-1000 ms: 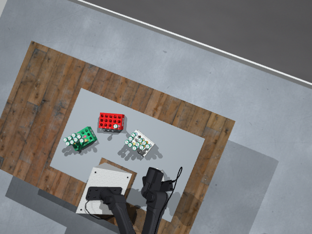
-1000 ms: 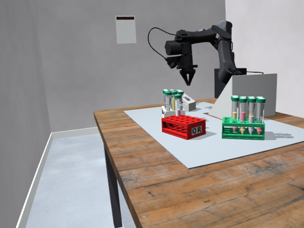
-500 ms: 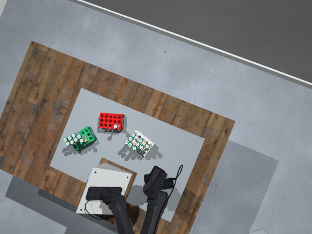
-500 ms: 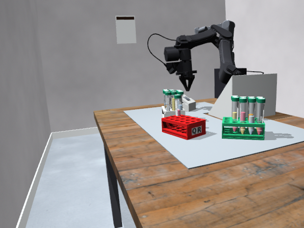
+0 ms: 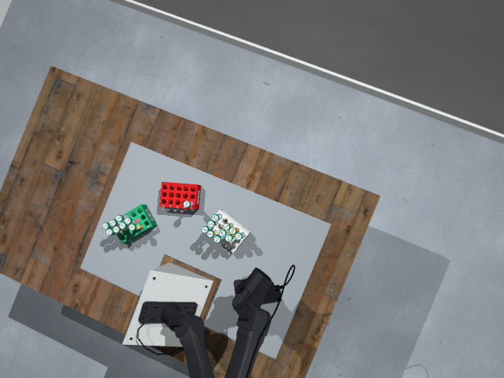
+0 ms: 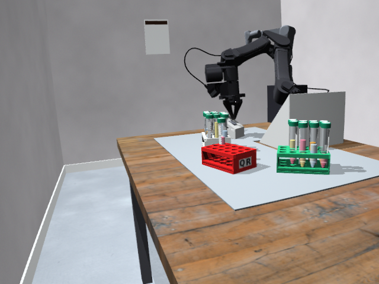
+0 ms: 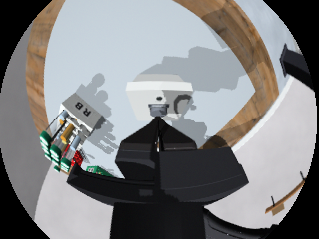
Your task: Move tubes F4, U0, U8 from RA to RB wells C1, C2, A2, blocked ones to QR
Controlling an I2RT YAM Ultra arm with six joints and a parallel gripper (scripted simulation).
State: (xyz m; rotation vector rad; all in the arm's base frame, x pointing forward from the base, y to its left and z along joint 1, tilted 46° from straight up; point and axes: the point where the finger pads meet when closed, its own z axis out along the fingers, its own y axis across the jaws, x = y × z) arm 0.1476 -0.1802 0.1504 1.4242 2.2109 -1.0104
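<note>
Right now my hand is 3 cm above the DONE button. The rest, counted from my hand: tube: 19 cm to the left, 15 cm ahead, 1 cm below; then tube with yellow filling: 18 cm to the left, 18 cm ahead, 1 cm below; then white rack RB: 16 cm ahead, 14 cm to the left, 6 cm below.
</note>
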